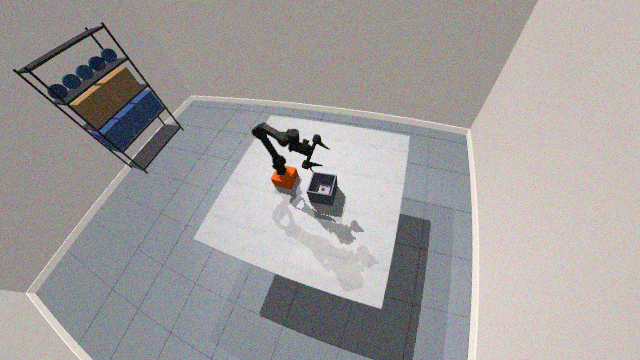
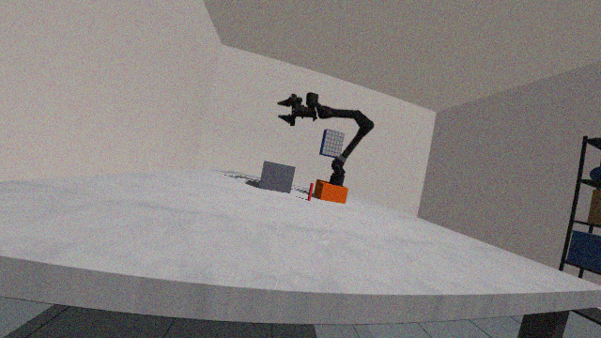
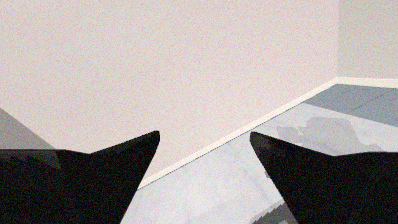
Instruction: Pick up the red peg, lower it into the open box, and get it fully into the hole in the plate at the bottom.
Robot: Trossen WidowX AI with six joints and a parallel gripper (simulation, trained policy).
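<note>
The red peg is 39 cm below my gripper tip, 21 cm to the left of it and 21 cm behind it. Round my gripper tip: plate: 39 cm below, 6 cm behind, 2 cm to the left.
</note>
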